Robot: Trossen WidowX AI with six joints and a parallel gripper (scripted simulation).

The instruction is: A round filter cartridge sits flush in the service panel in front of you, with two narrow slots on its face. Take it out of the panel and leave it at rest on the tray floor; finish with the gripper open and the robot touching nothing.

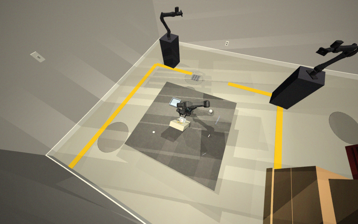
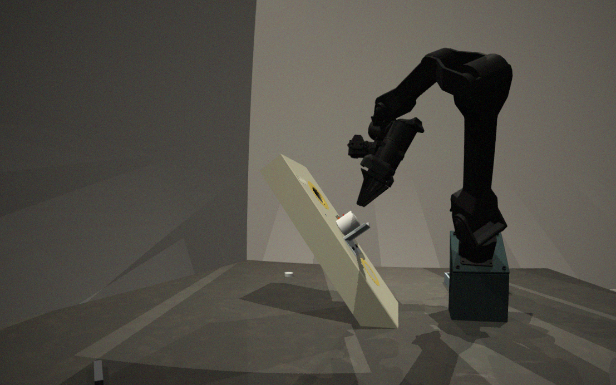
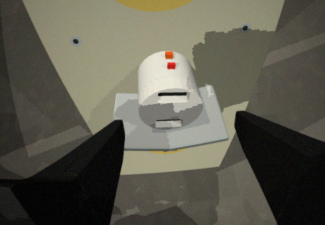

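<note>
Now: the round filter cartridge 40 mm below my gripper tip, 20 mm ahead of it and 10 mm to the left of it. From my gripper tip the other things lie so: cream service panel 60 mm below, 60 mm ahead, 10 mm to the left; tray 310 mm to the right, 270 mm behind, 230 mm below.
</note>
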